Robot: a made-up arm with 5 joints.
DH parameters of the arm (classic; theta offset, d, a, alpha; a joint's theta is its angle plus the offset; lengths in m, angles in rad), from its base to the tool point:
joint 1: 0 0.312 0 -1.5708
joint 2: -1.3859 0 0.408 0
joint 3: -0.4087 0 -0.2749 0
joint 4: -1.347 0 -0.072 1.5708
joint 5: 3.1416 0.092 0 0
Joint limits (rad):
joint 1: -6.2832..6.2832
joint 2: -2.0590..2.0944
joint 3: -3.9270..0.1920
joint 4: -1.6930..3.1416
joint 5: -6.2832..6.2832
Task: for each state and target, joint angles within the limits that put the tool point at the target. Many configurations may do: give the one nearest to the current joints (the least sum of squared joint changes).
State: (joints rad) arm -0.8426 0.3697 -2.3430 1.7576 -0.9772
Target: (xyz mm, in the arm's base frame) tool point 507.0 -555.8 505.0
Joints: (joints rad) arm -0.8313 1.0074 -2.6519 1.0721 -0.9772
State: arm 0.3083 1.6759 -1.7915 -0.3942 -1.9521
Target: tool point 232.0 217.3 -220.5
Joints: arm 0.7527 1.8125 -1.2183 -0.3344 -1.9521
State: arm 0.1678 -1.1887 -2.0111 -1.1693 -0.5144
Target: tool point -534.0 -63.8 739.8
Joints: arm 0.1189 -1.2177 -1.9930 -1.2279 -0.5144
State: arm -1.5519 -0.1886 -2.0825 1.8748 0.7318
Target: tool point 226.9 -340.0 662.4
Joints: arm -0.9823 0.0888 -1.6924 1.9850 0.7318
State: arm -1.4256 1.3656 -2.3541 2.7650 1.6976
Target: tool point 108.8 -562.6 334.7
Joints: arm -1.3798 1.1013 -2.3729 2.8519 1.6976
